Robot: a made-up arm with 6 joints.
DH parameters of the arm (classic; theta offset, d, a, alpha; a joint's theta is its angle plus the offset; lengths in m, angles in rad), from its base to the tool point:
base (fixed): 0.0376 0 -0.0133 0
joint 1: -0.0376 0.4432 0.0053 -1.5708
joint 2: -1.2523 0 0.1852 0
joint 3: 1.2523 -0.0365 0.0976 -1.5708
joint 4: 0 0.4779 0.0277 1.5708
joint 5: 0 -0.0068 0.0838 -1.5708
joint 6: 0.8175 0 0.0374 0
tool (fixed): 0.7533 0.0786 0 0
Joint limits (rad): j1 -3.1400..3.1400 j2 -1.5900..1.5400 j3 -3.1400..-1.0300 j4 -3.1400..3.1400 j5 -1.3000..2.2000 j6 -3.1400..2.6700
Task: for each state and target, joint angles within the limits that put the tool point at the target. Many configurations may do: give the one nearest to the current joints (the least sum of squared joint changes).
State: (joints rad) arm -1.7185 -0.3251 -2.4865 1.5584 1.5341 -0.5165
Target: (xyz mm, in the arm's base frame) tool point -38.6 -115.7 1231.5
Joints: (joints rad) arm -1.7476 -0.3143 -2.5130 1.5610 1.4199 -0.5385
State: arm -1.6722 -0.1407 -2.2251 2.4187 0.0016 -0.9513
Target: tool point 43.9 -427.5 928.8
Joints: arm -1.1858 -0.3034 -2.0125 2.6870 -0.3910 -0.8915
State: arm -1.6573 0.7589 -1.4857 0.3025 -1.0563 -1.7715
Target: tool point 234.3 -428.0 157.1
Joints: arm -0.9950 0.9276 -1.1365 0.0935 -1.2559 -1.7885
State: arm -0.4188 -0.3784 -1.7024 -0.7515 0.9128 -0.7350
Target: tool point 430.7 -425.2 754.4
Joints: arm -0.7038 -0.3742 -1.2208 -0.7472 1.1177 -0.7506
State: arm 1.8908 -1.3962 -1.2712 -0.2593 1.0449 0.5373
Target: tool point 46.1 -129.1 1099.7
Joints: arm 1.4202 -1.5900 -1.2771 -0.2884 1.0681 0.6113
